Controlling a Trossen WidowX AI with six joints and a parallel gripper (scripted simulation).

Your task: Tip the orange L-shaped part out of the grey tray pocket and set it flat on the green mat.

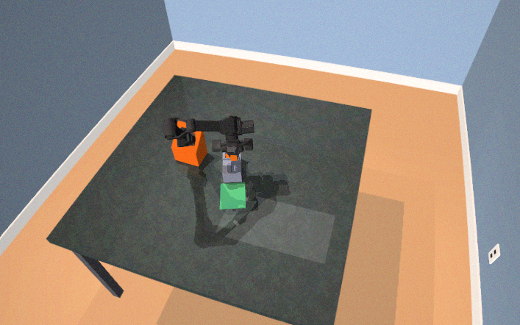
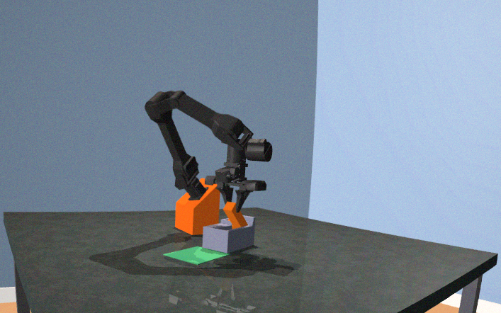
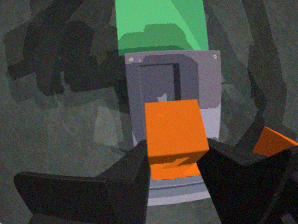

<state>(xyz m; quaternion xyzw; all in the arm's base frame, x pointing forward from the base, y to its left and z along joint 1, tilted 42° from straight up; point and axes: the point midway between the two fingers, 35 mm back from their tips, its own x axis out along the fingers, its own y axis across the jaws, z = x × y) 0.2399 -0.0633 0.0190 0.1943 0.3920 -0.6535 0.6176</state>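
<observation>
My gripper tip is now 14 cm to the left of the green mat, 13 cm above it and 2 cm short of it. Also, from my gripper tip: orange L-shaped part 3 cm to the left, 3 cm below, 2 cm behind.
</observation>
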